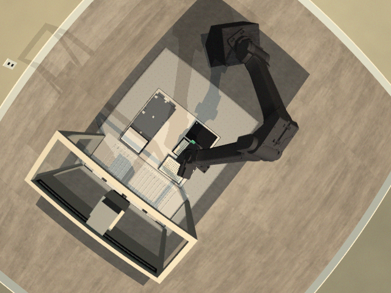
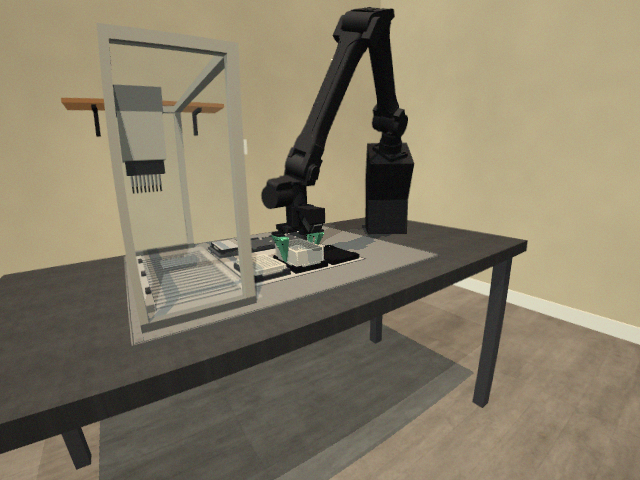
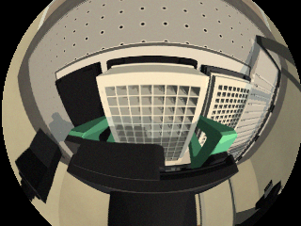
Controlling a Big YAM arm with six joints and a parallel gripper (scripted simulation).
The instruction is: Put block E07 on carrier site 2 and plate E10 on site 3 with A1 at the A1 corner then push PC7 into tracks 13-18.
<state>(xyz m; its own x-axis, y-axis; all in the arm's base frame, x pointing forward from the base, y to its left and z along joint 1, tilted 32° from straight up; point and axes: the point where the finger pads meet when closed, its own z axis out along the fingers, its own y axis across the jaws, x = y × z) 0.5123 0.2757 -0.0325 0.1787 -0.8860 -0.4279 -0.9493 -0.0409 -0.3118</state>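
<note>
Now: hand 2 cm above the nest S2. The rest, counted from my hand: carrier PC7 (7 cm ahead, 25 cm to the right, 1 cm below); white 384-well plate E10 (11 cm ahead, 2 cm to the left); nest S1 (11 cm behind, 2 cm to the right, 2 cm below).
</note>
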